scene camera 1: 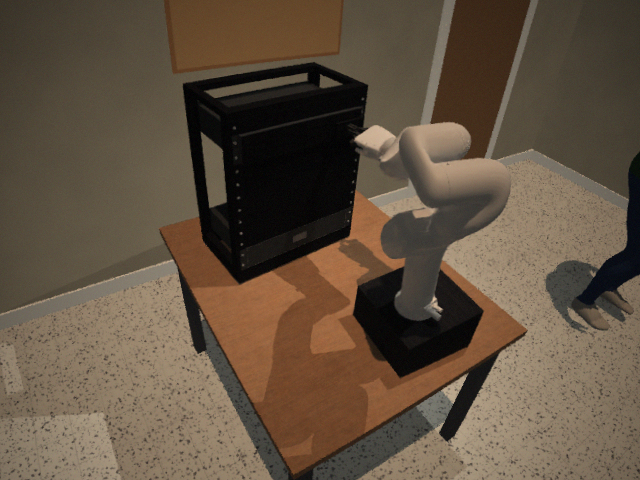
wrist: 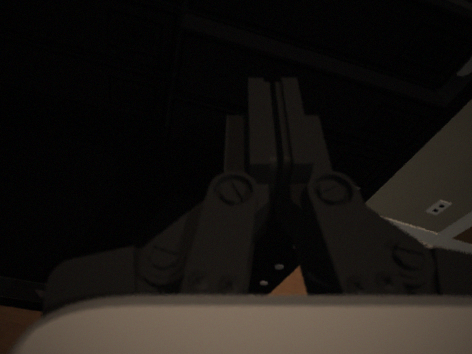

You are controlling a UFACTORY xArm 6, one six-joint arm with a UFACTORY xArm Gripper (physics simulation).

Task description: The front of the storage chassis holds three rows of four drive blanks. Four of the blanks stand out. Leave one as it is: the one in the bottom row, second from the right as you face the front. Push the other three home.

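Observation:
The storage chassis point(scene camera 1: 294, 175) is a black box in a black rack, its front facing the robot arm. The front is so dark in the scene view that single drive blanks cannot be told apart. My gripper point(scene camera 1: 349, 126) point(wrist: 268, 111) is shut and empty, its fingertips at the upper right part of the chassis front. In the wrist view faint edges of dark panels show around and left of the fingertips. Which blanks stand out, and whether the fingertips touch one, cannot be told.
The rack point(scene camera 1: 232, 206) stands at the back of the wooden table point(scene camera 1: 248, 330), with a grey panel point(scene camera 1: 273, 246) low in its front. The arm's black base block point(scene camera 1: 439, 348) is at the right. A wall outlet point(wrist: 438, 207) shows in the wrist view. A person's legs point(scene camera 1: 615, 268) show at the far right.

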